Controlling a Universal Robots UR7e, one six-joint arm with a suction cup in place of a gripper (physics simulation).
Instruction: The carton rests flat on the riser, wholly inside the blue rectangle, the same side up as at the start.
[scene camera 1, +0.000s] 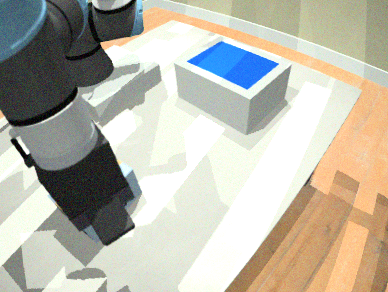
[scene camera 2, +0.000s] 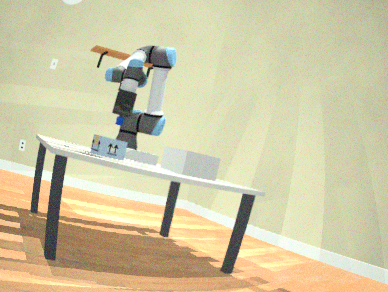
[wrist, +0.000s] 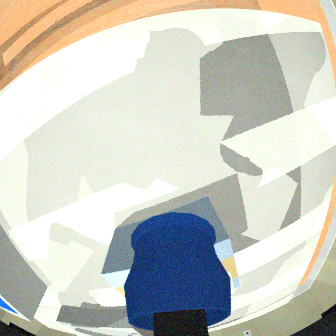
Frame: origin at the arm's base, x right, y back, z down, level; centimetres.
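Seen in the pictures: end effector, tool point: (scene camera 2: 118, 124) (wrist: 173, 244); arm's base, origin of the base link: (scene camera 1: 91, 73).
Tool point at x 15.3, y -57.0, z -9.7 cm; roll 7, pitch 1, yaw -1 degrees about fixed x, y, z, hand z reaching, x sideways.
Offsets run from my tool point to a thing's top centre. Level surfaces: height alone.
The light blue carton @[dx +0.7, dy +14.1, dz +6.7 cm] (scene camera 1: 133, 182) (scene camera 2: 110, 147) (wrist: 212, 220) with tan tape stands flat on the table, away from the riser; its printed arrows point up in scene camera 2. In scene camera 1 the arm hides most of it. My gripper's blue suction cup (scene camera 2: 119, 120) (wrist: 173, 227) is open and empty, above the carton with a gap between them; the dark wrist body hides the cup in scene camera 1. The light grey riser @[dx -45.1, dy +23.3, dz +3.6 cm] (scene camera 1: 212, 102) (scene camera 2: 200, 166) (wrist: 22, 267) stands apart from the carton, with the blue rectangle @[dx -45.1, dy +23.3, dz +3.6 cm] (scene camera 1: 234, 65) (wrist: 7, 306) on its top.
A low grey block (scene camera 1: 127, 91) (scene camera 2: 142, 156) lies on the white table @[dz +15.6 cm] (scene camera 1: 160, 200) (scene camera 2: 240, 188) between the arm's base and the riser side. The table's edge shows beyond the riser. A wooden shelf (scene camera 2: 116, 54) hangs on the wall behind the arm.
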